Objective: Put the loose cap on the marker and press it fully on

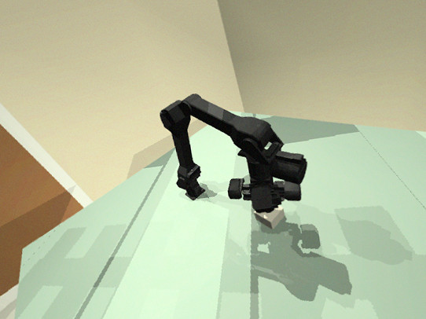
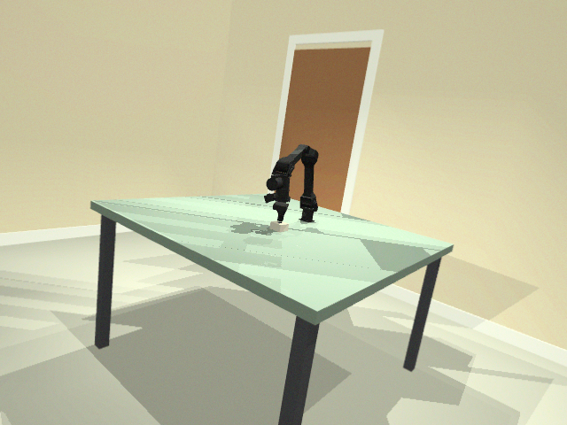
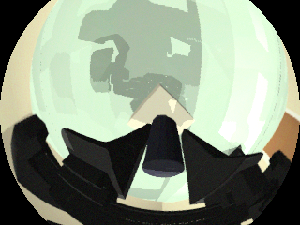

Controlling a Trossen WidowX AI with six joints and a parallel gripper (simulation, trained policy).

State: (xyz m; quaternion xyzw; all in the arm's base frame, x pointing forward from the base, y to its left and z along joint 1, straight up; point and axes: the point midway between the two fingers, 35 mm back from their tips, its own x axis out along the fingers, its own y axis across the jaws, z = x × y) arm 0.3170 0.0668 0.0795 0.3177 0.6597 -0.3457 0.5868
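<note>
My gripper tip is now 30 mm below the dark cap and 10 mm short of it. Also, from my gripper tip: holder block (30 mm below, 10 mm ahead).
</note>
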